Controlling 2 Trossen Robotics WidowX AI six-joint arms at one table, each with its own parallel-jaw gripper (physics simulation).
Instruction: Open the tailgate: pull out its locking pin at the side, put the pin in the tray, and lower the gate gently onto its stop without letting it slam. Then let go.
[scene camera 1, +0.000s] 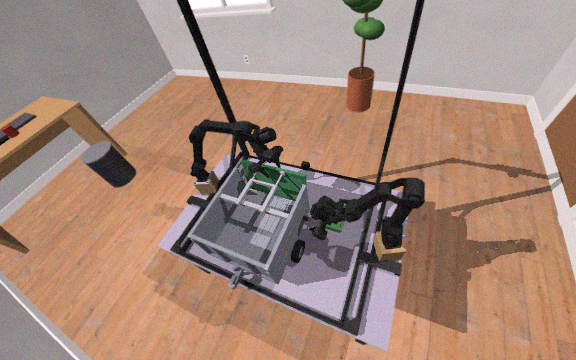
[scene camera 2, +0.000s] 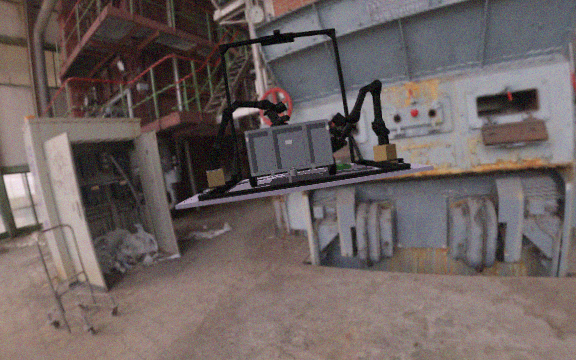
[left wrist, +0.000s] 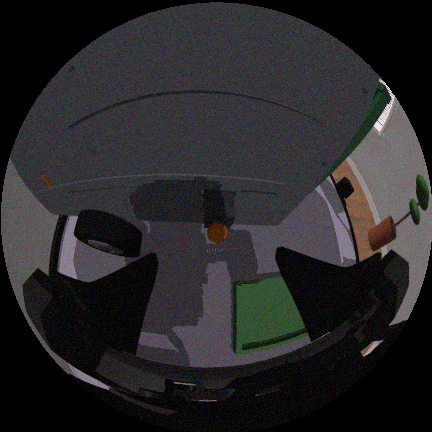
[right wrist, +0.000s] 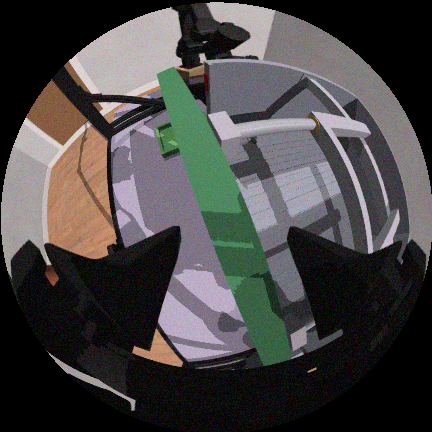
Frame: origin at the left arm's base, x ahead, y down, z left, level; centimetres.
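Seen in the pictures: left gripper, fingertip midpoint: (scene camera 1: 312, 220) (left wrist: 217, 257); right gripper, fingertip midpoint: (scene camera 1: 274, 173); left arm's base, link origin: (scene camera 1: 390, 241) (scene camera 2: 384, 144) (right wrist: 190, 65); right arm's base, link origin: (scene camera 1: 203, 177) (scene camera 2: 214, 169).
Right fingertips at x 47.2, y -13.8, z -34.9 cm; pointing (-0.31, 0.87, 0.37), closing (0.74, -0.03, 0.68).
Note:
Offsets run from my right fingertips to a thing's top centre. "*": to the spot under its first point.
The green tailgate (scene camera 1: 296, 187) (right wrist: 210, 187) stands upright at the grey trailer's far end in scene camera 1. The locking pin's orange knob (left wrist: 217, 233) shows at a dark block on the trailer's side, ahead of my left gripper (left wrist: 217, 257). That gripper is open and empty beside the trailer wall, its fingertips on either side of the knob in the view but apart from it. My right gripper (right wrist: 236, 233) is open above the tailgate's top edge, one finger towards each side of it. The green tray {dx -26.8, dy +23.2, dz +13.6 cm} (left wrist: 265, 311) (right wrist: 167, 137) lies on the table; no pin shows in it.
The grey trailer {* dx +18.8, dy +7.1, dz +37.5 cm} (scene camera 2: 290, 145) stands on the pale table with a black wheel (scene camera 1: 298, 251) (left wrist: 107, 234) at its side. White bars {dx -1.2, dy -3.6, dz +9.6 cm} (right wrist: 277, 127) cross the trailer bed just inside the gate. Black frame posts (scene camera 1: 400, 90) rise from the table. A potted plant (scene camera 1: 360, 90) stands on the floor beyond.

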